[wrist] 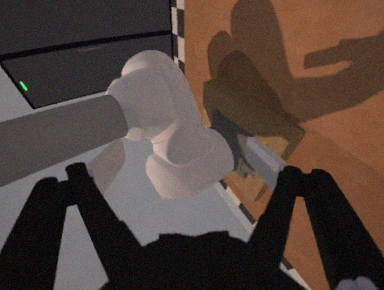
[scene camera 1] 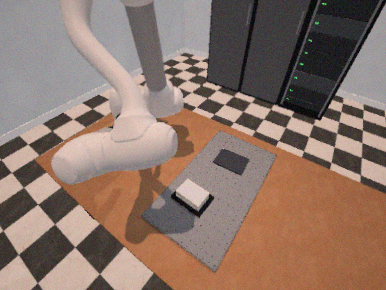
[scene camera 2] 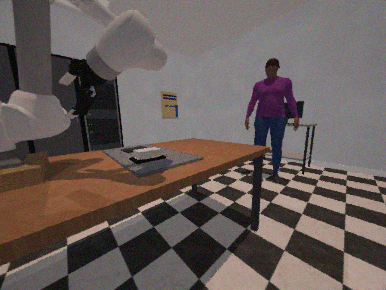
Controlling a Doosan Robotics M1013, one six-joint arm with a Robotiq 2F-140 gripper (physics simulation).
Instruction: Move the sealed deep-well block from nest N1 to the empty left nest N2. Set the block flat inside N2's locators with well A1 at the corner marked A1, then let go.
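Note:
The white deep-well block sits on the black nest N1, on a grey perforated plate. The dark nest N2 is empty and lies farther back on the same plate in scene view 1. My gripper is open, with nothing between its fingers. It hangs high, off to the left of the plate in scene view 2, and is hidden behind the arm in scene view 1. Block and nests do not show in the wrist view. The corner mark A1 is too small to read.
The plate lies on a wooden table. A wooden box stands on the table near the arm. Dark server cabinets stand behind the table. A person in a purple top stands beyond the table.

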